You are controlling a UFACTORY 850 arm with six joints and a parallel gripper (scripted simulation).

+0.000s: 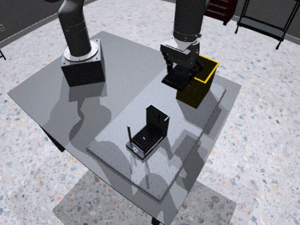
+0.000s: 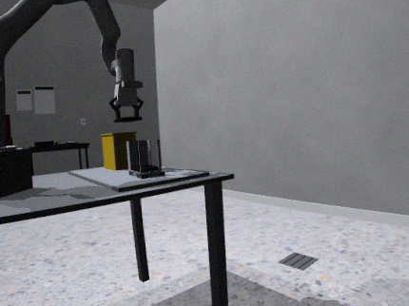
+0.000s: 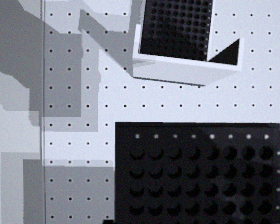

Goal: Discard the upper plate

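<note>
My gripper is now 18 cm to the right of the plastics bin W1, 16 cm above it and 2 cm short of it. From my hand the other things lie so: black 96-well plate: 1 cm below.
</note>
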